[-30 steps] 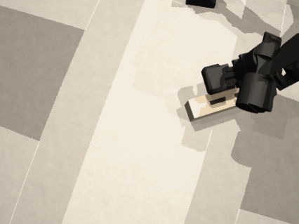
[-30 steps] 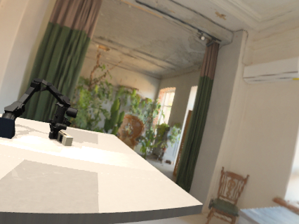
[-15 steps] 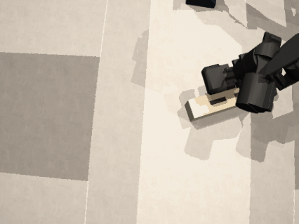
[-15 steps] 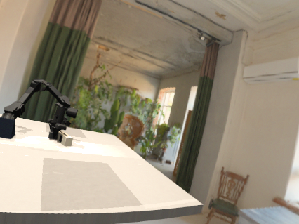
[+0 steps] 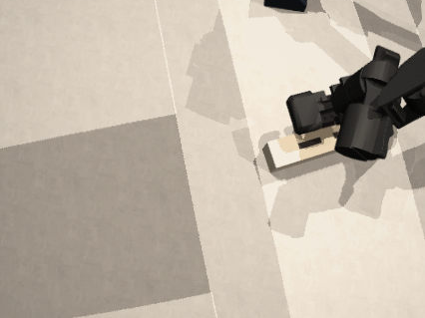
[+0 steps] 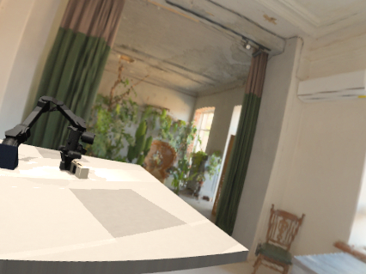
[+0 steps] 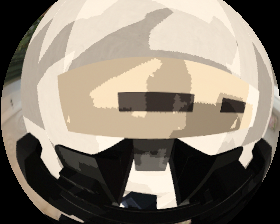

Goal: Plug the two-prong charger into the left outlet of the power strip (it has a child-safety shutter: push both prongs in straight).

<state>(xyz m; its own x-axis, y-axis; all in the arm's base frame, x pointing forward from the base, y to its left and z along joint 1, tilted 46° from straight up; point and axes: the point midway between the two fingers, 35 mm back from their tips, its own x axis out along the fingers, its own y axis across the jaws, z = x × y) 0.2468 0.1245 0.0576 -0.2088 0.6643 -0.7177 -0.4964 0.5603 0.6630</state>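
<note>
Now: gripper tip 20 mm short of the black two-prong charger, 10 mm to the right of it and 10 mm below it.
</note>
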